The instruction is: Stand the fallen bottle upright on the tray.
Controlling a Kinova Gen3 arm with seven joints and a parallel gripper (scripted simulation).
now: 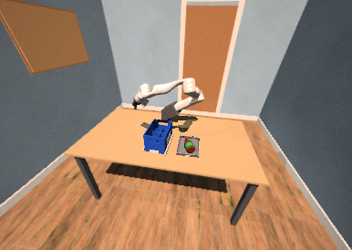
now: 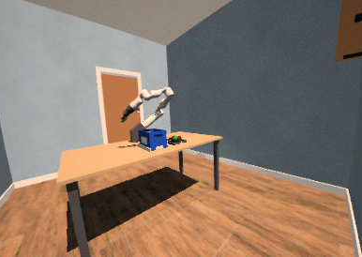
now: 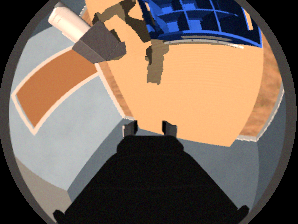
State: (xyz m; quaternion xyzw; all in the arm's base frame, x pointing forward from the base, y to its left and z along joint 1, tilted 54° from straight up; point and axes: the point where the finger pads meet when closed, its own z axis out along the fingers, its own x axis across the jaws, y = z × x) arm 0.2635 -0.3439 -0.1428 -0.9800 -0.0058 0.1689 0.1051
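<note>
The bottle is 11 cm ahead of my hand, 53 cm to the left of it and 26 cm below it. Also, from my hand: blue crate 11 cm ahead, 25 cm to the left, 22 cm below; then tray 9 cm ahead, 52 cm to the left, 29 cm below.
</note>
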